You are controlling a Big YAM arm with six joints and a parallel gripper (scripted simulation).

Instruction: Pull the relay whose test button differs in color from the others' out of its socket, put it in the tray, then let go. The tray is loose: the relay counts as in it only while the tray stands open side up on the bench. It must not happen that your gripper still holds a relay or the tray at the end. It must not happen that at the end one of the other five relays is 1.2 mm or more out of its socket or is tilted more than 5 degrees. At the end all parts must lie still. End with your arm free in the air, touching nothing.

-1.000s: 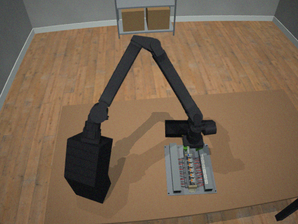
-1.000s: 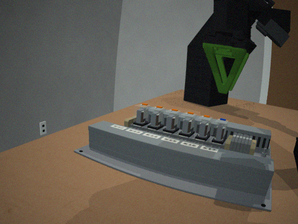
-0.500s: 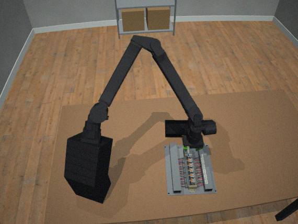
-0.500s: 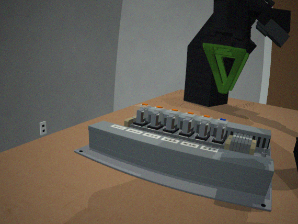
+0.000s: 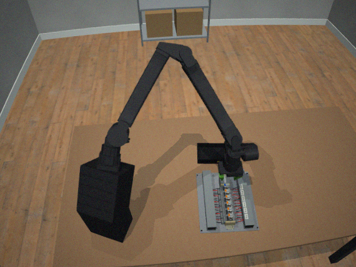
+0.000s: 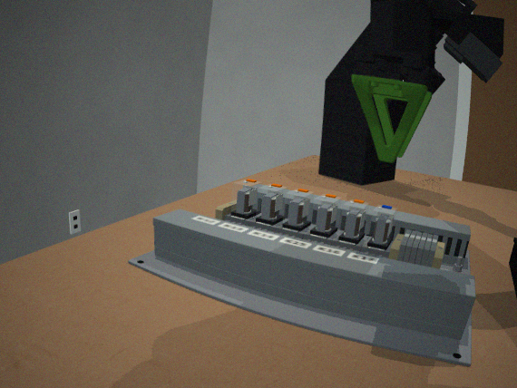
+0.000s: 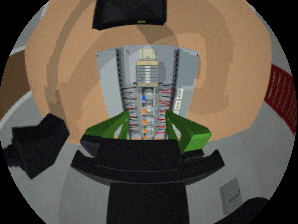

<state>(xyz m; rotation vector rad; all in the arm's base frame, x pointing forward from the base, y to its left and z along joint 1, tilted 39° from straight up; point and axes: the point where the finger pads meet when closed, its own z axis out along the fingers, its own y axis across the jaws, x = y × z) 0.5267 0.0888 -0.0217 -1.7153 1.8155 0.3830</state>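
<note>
My gripper is now 8 cm above the relay. The rest, counted from my hand: black tray: 4 cm behind, 23 cm to the left, 11 cm below.
</note>
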